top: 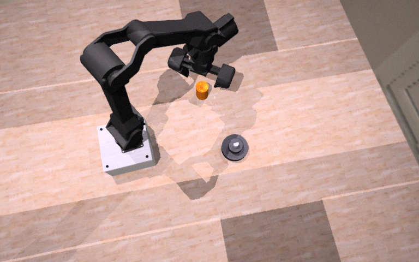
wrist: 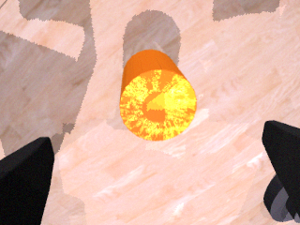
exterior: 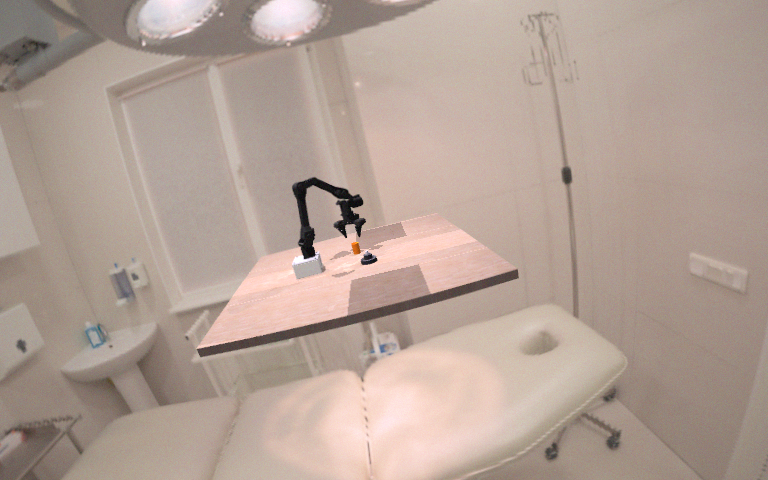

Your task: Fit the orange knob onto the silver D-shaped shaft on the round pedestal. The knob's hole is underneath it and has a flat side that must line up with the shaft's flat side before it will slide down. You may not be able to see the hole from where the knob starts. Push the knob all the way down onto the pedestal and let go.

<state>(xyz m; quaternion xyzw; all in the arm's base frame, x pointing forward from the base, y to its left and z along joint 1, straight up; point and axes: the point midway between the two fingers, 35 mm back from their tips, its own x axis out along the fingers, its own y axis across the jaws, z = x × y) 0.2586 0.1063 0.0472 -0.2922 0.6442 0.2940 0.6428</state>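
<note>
The orange knob is 50 mm below my gripper tip. From my gripper tip the other things lie so: round pedestal 40 mm ahead, 220 mm to the right, 60 mm below.
</note>
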